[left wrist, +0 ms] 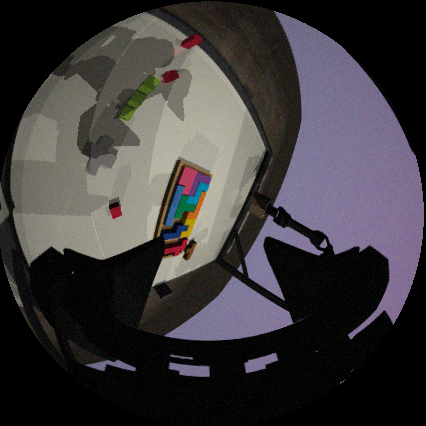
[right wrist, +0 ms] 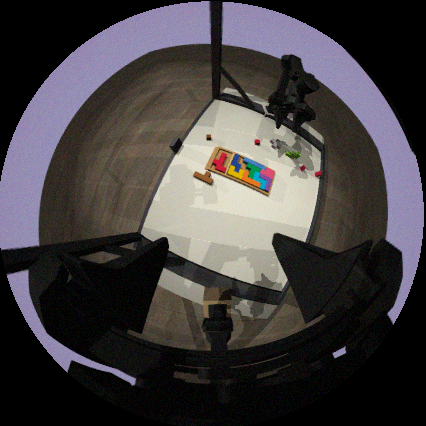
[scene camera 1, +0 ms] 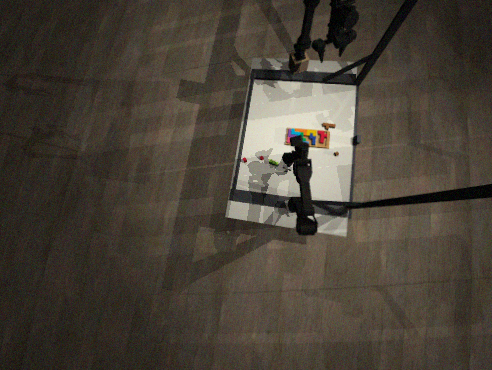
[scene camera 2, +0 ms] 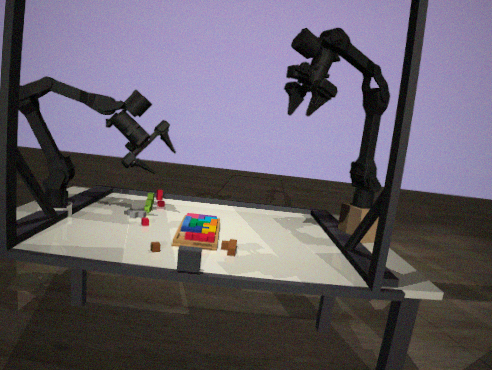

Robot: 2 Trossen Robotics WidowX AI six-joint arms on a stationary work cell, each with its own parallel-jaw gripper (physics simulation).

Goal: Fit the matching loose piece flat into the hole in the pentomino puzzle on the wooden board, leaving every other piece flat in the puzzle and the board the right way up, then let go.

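Places are measured from the left arm's base along level axes (x right, y up, z back), in centimetres.
Pixels of known places: left gripper, fingertip midpoint: [left wrist: 215, 242] [right wrist: 284, 129] [scene camera 2: 165, 163]; right gripper, fingertip midpoint: [right wrist: 221, 241] [scene camera 1: 330, 59] [scene camera 2: 297, 115]; left arm's base, link origin: [right wrist: 271, 110] [scene camera 1: 294, 206] [scene camera 2: 55, 205]; right arm's base, link origin: [left wrist: 266, 208] [right wrist: 216, 310] [scene camera 1: 299, 56] [scene camera 2: 362, 206].
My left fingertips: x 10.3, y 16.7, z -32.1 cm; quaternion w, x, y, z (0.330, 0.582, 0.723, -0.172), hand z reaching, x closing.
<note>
Ahead of a thing's pixels: the offset from my left fingertips to its top centre.
The wooden board @[dx +12.4, dy -17.6, dz -8.8 cm] [scene camera 1: 322, 147] [scene camera 2: 200, 244] [left wrist: 167, 200] [right wrist: 235, 180] lies flat, puzzle side up, its coloured pieces apparently flat. A wood-coloured gap shows beside the blue and yellow pieces in the right wrist view. A red piece @[dx +21.5, dy -16.5, dz -7.1 cm] [scene camera 2: 200, 237] [left wrist: 175, 247] [right wrist: 220, 162] lies in the board's separate end compartment. My left gripper [scene camera 2: 164, 162] [left wrist: 215, 242] is open and empty, high above the table; its arm partly hides the board in scene camera 1. My right gripper [scene camera 1: 331, 58] [scene camera 2: 299, 114] [right wrist: 221, 241] is open and empty, high up and away from the board.
A brown piece @[dx +27.9, dy -17.0, dz -12.0 cm] [scene camera 1: 328, 125] [scene camera 2: 230, 246] [right wrist: 204, 177] lies close beside the board. A brown cube @[dx +26.1, dy -17.0, dz +7.3 cm] [scene camera 1: 336, 153] [scene camera 2: 155, 246] [right wrist: 209, 136], a green piece @[dx -14.4, dy -13.1, dz +1.2 cm] [scene camera 2: 149, 202] [left wrist: 139, 98], a shadowed grey piece @[dx -6.6, dy -17.0, dz +6.7 cm] [scene camera 2: 136, 212] and several small red blocks lie apart. Dark frame posts stand at the table's edges.
</note>
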